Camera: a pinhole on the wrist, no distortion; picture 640 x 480 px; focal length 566.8 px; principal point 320.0 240.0 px. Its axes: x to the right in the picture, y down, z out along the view. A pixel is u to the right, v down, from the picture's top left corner.
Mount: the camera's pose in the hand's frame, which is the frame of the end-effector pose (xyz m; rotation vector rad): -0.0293 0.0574 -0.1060 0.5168 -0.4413 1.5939
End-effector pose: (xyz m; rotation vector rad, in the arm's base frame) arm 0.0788 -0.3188 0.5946 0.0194 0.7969 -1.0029
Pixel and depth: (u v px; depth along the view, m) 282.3 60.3 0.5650
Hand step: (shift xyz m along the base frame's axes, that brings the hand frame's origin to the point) 0.0391 -0.4176 0.2189
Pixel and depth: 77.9 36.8 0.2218
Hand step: -0.0732 -0.1378 0.0186
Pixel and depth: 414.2 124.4 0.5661
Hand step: 0.1414 -0.3356 0.2838
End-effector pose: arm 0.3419 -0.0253 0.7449 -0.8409 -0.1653 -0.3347
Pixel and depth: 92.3 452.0 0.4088
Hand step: -0.2509 -0.0615 0.2780
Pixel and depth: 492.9 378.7 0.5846
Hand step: -0.1888 0.3063 0.3741
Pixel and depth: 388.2 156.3 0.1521
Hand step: -0.0024 0.0139 0.0279
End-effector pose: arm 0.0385 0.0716 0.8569 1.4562 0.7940 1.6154
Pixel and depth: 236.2 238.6 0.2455
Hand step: 0.0911 0.0401 -0.0907
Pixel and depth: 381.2 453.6 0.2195
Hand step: 0.0982 -0.0653 -0.0823
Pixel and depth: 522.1 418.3 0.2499
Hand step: 0.1541 -0.0847 -0.0408
